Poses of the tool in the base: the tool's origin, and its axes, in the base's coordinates. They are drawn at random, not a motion.
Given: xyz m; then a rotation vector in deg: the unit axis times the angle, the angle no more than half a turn.
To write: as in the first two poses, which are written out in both.
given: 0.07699, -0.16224, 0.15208, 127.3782, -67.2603, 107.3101
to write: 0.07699, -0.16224, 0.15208, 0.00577, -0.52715, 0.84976, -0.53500, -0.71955, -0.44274
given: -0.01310, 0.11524, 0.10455, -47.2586, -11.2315, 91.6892
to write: -0.01310, 0.11524, 0.10455, 0.01890, 0.91932, -0.39307, -0.79726, -0.22338, -0.56078
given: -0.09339, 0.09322, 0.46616, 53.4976, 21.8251, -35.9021
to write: -0.09339, 0.09322, 0.46616, 0.76127, -0.33153, -0.55728, 0.64734, 0.43863, 0.62334
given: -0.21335, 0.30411, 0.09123, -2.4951, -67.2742, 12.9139
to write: -0.21335, 0.30411, 0.09123, 0.36656, 0.19800, 0.90908, -0.15268, 0.97665, -0.15115
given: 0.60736, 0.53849, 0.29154, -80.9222, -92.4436, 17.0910
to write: 0.60736, 0.53849, 0.29154, 0.10405, 0.87254, 0.47734, 0.64419, 0.30654, -0.70075
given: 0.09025, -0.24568, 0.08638, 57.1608, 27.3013, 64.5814
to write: 0.09025, -0.24568, 0.08638, 0.39441, 0.90612, 0.15295, -0.52164, 0.08374, 0.84904
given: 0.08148, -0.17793, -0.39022, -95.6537, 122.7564, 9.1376
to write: 0.08148, -0.17793, -0.39022, -0.19263, -0.90025, -0.39043, -0.94814, 0.27328, -0.16234
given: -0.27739, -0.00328, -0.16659, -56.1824, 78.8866, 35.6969
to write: -0.27739, -0.00328, -0.16659, 0.13537, -0.17444, -0.97532, -0.84780, 0.48903, -0.20514
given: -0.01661, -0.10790, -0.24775, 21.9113, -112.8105, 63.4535
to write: -0.01661, -0.10790, -0.24775, -0.61341, 0.12523, 0.77977, -0.60134, 0.56599, -0.56395
